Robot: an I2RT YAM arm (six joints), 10 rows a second.
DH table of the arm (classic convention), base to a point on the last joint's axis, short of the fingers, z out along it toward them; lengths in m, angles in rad. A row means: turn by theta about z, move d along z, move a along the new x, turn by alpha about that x. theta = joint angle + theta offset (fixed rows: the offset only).
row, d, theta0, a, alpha
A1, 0.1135, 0, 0.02, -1.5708
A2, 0, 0, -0.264, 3.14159
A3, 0, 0.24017, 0.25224, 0
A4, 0, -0.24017, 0.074, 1.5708
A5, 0, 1.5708, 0, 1.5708
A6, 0.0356, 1.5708, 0, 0
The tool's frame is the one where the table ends.
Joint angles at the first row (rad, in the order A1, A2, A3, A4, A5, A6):
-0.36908, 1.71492, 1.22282, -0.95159, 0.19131, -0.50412
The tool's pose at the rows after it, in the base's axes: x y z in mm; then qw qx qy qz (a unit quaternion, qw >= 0):
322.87, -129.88, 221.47, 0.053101, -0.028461, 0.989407, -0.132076
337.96, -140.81, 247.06, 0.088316, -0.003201, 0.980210, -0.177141
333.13, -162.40, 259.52, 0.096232, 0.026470, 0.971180, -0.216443
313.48, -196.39, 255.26, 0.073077, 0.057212, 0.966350, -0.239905
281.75, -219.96, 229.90, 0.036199, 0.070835, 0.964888, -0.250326
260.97, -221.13, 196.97, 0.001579, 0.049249, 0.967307, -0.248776
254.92, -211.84, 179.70, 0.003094, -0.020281, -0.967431, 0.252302
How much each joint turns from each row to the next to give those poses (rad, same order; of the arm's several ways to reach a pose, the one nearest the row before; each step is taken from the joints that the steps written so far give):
0.00726, 0.07555, 0.15603, -0.00533, 0.01183, 0.06409
-0.00764, 0.01828, 0.11214, 0.00647, 0.06027, 0.02365
-0.05379, -0.00722, 0.03018, 0.02059, 0.05798, -0.01145
-0.10262, -0.00346, -0.02372, 0.02597, 0.03739, -0.04692
-0.09957, -0.02820, -0.13387, 0.08469, 0.02632, -0.07210
-0.03661, -0.01488, -0.14800, 0.09612, 0.01869, -0.07705
0.01146, -0.01793, -0.09499, 0.08201, 0.00573, -0.05034

